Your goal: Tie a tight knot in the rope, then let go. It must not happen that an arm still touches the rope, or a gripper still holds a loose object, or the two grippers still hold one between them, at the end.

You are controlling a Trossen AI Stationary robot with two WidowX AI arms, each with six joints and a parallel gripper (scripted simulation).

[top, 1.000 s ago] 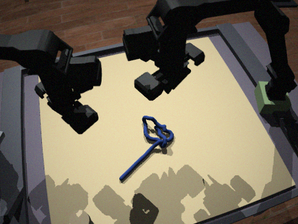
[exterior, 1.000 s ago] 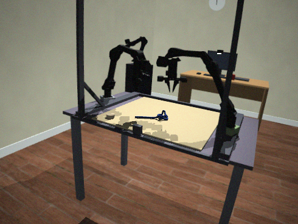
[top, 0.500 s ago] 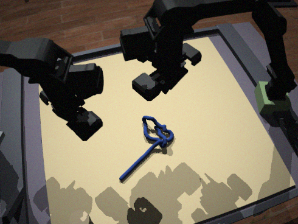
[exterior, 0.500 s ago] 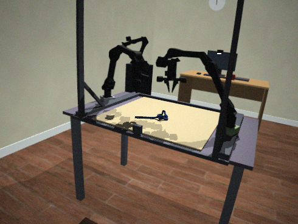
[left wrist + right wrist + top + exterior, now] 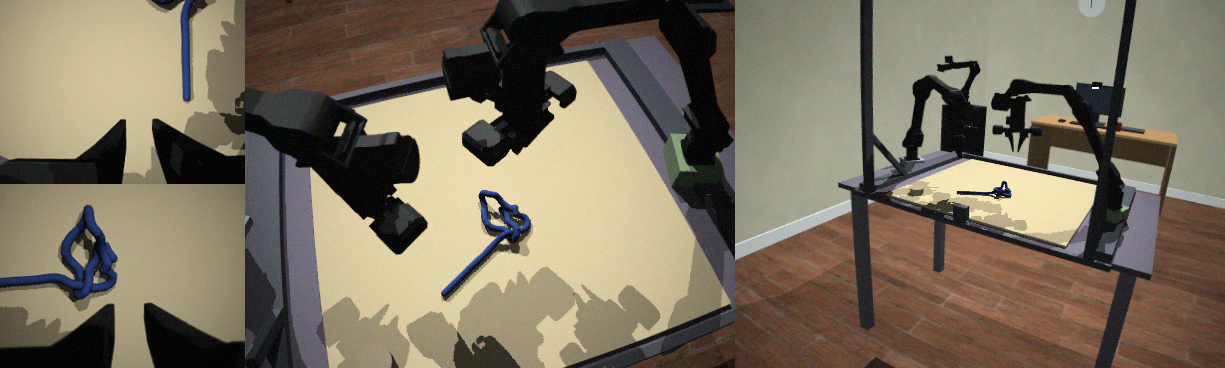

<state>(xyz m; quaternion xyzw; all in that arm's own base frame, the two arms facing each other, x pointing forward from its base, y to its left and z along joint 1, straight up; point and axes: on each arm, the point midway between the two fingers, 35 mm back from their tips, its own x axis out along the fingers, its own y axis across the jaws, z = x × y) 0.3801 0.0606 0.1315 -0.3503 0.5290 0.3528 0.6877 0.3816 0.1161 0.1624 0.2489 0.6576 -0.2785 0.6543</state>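
My right hand is 2 cm short of the tan mat, 4 cm to the right of it and 21 cm above it.
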